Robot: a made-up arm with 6 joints. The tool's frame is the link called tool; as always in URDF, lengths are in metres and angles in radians. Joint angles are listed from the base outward.
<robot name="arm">
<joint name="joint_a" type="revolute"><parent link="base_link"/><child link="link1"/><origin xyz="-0.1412 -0.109 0.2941" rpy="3.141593 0 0"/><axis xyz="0 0 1"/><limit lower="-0.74" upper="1.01"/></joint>
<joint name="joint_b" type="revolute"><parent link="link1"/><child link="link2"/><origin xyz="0.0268 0.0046 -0.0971" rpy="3.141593 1.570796 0"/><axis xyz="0 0 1"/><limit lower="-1.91" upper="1.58"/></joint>
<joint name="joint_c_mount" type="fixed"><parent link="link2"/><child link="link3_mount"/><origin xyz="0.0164 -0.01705 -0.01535"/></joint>
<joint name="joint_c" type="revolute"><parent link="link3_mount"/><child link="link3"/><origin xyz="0.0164 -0.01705 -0.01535" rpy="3.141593 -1.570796 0"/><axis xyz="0 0 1"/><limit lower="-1.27" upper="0.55"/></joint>
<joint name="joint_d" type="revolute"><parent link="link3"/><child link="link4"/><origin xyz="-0.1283 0.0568 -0.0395" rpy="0 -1.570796 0"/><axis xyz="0 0 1"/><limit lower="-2.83" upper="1.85"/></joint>
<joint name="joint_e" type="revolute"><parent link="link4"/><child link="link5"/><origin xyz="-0.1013 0.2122 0.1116" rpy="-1.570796 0 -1.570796"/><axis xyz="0 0 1"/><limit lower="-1.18" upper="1.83"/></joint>
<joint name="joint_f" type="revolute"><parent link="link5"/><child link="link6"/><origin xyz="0.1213 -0.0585 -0.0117" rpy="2.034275 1.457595 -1.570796"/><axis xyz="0 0 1"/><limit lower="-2.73" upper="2.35"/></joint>
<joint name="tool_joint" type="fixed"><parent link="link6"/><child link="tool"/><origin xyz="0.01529 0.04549 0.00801" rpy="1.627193 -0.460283 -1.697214"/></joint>
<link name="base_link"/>
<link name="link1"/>
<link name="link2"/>
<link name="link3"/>
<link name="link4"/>
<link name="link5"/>
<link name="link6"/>
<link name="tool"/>
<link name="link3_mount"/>
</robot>
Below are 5 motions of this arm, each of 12 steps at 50 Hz.
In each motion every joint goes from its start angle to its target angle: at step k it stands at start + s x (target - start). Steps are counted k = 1, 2, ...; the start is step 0. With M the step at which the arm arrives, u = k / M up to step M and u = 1 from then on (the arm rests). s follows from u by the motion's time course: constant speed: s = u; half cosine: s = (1 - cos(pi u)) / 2; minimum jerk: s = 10 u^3 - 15 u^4 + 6 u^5.
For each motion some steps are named. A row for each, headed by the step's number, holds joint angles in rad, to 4 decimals.
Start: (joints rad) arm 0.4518 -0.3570 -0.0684 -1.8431 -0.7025 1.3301
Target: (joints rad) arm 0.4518 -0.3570 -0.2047 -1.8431 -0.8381 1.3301
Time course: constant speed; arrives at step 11
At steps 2, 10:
2: 0.4518 -0.3570 -0.0932 -1.8431 -0.7272 1.3301
10: 0.4518 -0.3570 -0.1923 -1.8431 -0.8258 1.3301

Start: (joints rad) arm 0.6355 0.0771 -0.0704 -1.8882 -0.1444 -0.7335
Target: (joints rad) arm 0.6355 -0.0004 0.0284 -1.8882 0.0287 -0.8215
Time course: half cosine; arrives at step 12
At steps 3, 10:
3: 0.6355 0.0658 -0.0559 -1.8882 -0.1191 -0.7464
10: 0.6355 0.0048 0.0218 -1.8882 0.0171 -0.8156

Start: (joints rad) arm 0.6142 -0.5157 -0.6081 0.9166 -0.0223 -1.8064
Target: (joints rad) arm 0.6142 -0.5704 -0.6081 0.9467 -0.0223 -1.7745
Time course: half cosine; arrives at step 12
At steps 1, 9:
1: 0.6142 -0.5166 -0.6081 0.9171 -0.0223 -1.8059
9: 0.6142 -0.5624 -0.6081 0.9423 -0.0223 -1.7792

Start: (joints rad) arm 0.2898 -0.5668 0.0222 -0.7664 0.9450 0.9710
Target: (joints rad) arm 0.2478 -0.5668 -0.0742 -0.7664 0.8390 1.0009
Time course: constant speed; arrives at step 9
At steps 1, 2, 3, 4, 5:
1: 0.2851 -0.5668 0.0115 -0.7664 0.9332 0.9743
2: 0.2805 -0.5668 0.0008 -0.7664 0.9214 0.9776
3: 0.2758 -0.5668 -0.0099 -0.7664 0.9097 0.9810
4: 0.2711 -0.5668 -0.0206 -0.7664 0.8979 0.9843
5: 0.2665 -0.5668 -0.0314 -0.7664 0.8861 0.9876

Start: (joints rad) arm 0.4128 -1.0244 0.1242 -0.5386 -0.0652 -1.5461
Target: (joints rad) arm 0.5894 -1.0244 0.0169 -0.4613 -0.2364 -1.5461
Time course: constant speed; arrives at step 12
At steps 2, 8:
2: 0.4422 -1.0244 0.1063 -0.5257 -0.0937 -1.5461
8: 0.5305 -1.0244 0.0527 -0.4871 -0.1793 -1.5461

